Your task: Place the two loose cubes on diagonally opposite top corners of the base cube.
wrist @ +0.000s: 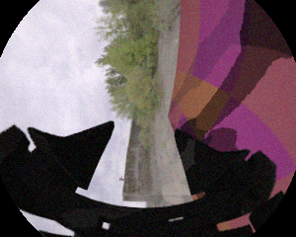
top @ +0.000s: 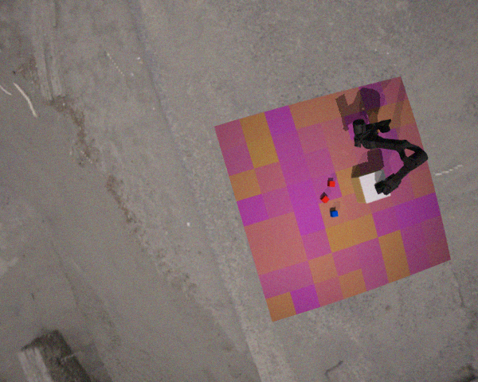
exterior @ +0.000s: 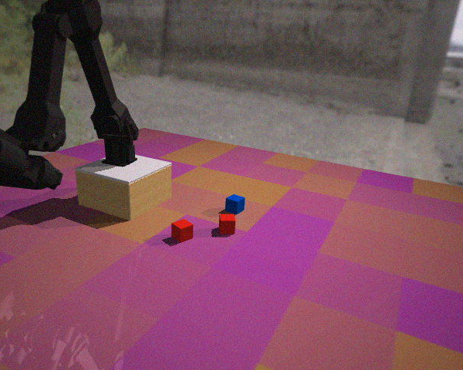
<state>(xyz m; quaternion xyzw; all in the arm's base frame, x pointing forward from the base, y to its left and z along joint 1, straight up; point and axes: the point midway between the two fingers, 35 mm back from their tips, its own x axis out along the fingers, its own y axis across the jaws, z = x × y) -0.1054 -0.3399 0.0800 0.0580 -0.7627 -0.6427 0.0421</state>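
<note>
The blue cube lies 44 cm ahead of my gripper tip, 39 cm to the left of it and 16 cm below it.
</note>
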